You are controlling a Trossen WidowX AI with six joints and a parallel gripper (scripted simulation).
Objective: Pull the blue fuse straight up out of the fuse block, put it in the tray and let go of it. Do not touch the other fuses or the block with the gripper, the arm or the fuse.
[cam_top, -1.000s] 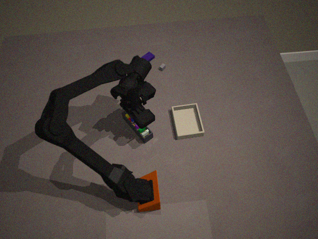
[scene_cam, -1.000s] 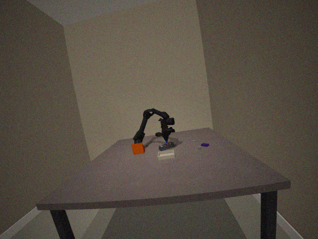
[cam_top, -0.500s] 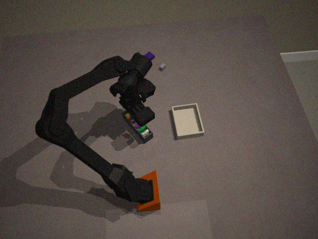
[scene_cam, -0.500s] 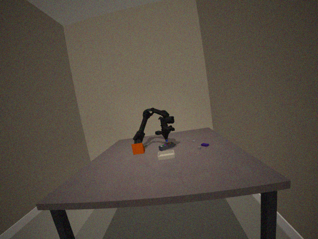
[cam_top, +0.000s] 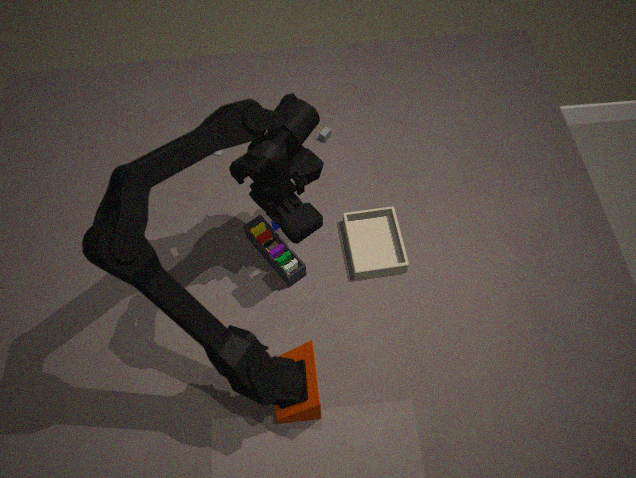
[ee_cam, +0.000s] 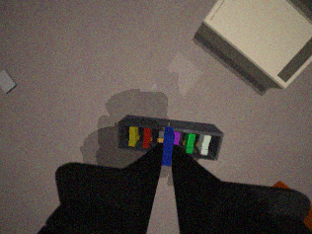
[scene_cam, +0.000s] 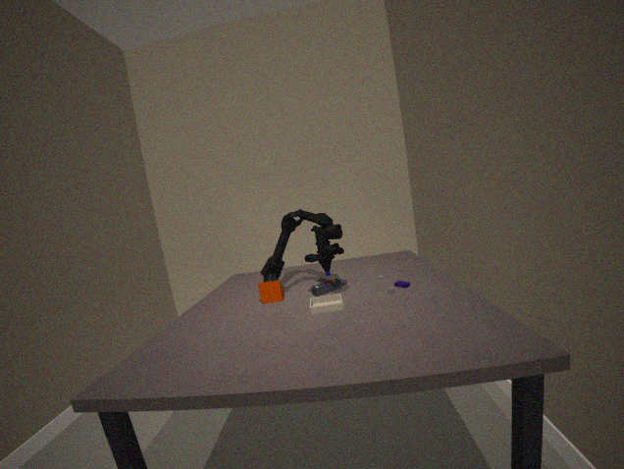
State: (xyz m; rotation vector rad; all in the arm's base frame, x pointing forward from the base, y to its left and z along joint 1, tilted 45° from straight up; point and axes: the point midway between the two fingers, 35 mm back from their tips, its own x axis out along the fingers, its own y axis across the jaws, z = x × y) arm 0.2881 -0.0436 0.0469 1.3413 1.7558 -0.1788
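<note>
The white tray is 10 mm behind my gripper tip, 180 mm to the right of it and 100 mm below it. Round my gripper tip: purple fuse (20 mm behind, 10 mm to the left, 70 mm below); blue fuse (10 mm below); red fuse (10 mm ahead, 30 mm to the left, 70 mm below).
</note>
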